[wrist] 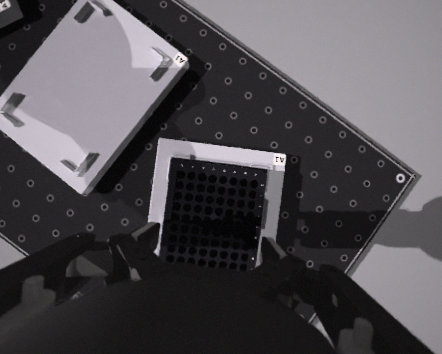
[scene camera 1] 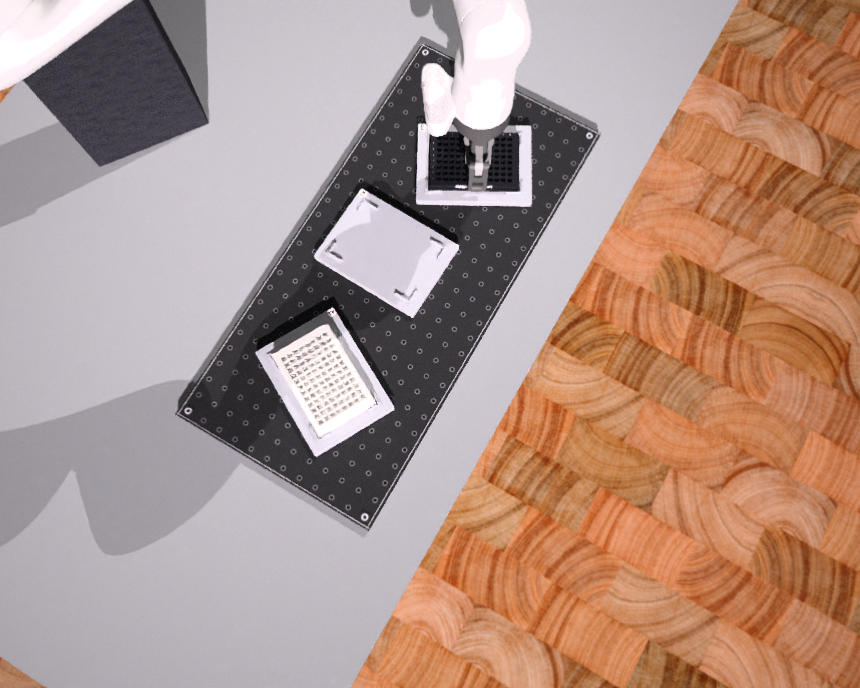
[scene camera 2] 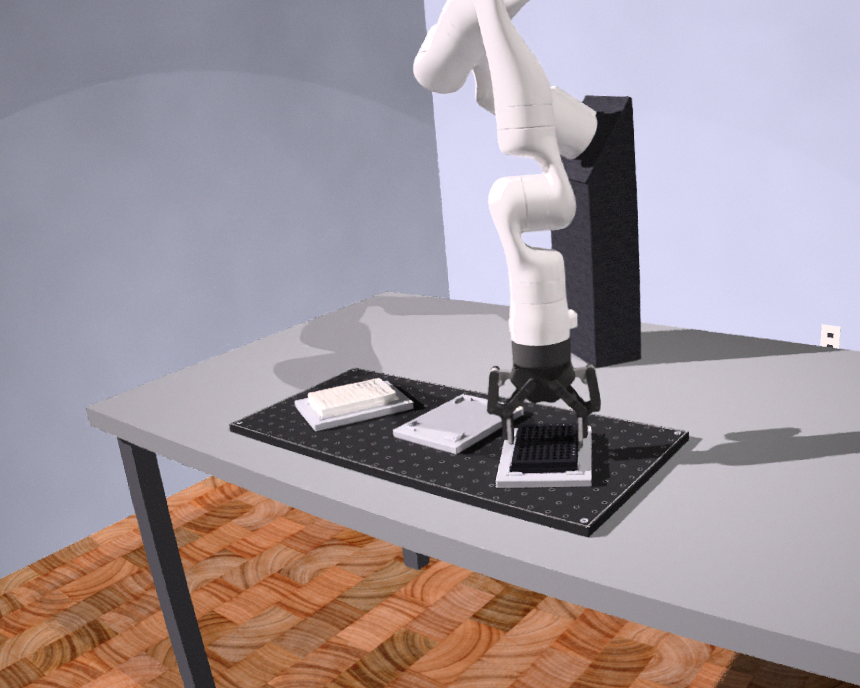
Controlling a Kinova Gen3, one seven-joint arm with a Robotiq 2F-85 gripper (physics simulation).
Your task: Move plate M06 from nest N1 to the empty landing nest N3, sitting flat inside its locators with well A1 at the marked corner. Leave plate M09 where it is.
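Observation:
A black well plate lies in a pale nest and looks flat; that nest's A1 mark shows in the wrist view. My gripper is open, pointing down, one finger at each long side of the black plate. The empty nest is in the middle, with corner locators and an A1 mark. A white well plate lies in the far nest. Plate and nest numbers are not readable.
The nests stand at different angles on a black perforated board on a grey table. The arm's dark pedestal stands behind the board. The empty nest is close beside the black plate's nest.

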